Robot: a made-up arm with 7 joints.
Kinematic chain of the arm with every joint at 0, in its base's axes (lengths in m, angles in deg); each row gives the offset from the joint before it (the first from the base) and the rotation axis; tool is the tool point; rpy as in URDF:
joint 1: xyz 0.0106 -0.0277 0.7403 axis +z
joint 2: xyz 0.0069 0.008 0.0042 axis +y
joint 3: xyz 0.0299 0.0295 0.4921 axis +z
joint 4: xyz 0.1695 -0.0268 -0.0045 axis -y
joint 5: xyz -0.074 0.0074 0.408 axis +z
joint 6: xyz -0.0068 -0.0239 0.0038 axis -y
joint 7: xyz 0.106 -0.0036 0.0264 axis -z
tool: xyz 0.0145 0.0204 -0.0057 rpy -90 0 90
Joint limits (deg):
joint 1: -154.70..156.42
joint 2: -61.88..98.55
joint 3: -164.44..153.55
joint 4: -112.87..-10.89
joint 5: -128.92..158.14
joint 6: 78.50..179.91
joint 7: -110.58..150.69
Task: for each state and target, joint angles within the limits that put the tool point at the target. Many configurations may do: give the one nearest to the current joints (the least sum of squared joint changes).
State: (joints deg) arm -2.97 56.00 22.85 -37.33 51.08 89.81 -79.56
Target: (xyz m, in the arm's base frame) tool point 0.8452 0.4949 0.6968
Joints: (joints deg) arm 13.14 53.80 30.82 -71.78 53.15 85.53 -83.30
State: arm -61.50 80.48 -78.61 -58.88 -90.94 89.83 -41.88
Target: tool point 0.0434 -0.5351 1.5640
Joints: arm -38.72 48.82 -134.99 -62.68 -90.95 80.50 -44.14
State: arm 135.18 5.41 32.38 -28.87 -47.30 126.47 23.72
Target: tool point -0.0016 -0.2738 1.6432
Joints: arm 125.68 -15.48 37.24 -10.89 -53.80 172.49 22.09
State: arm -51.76 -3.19 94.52 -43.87 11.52 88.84 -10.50
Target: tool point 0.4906 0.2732 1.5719
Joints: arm -62.38 17.05 123.55 -65.59 11.72 78.50 -19.03
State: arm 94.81 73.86 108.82 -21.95 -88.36 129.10 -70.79
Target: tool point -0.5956 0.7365 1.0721
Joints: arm 106.76 75.33 103.05 -29.95 -86.40 113.50 -65.72
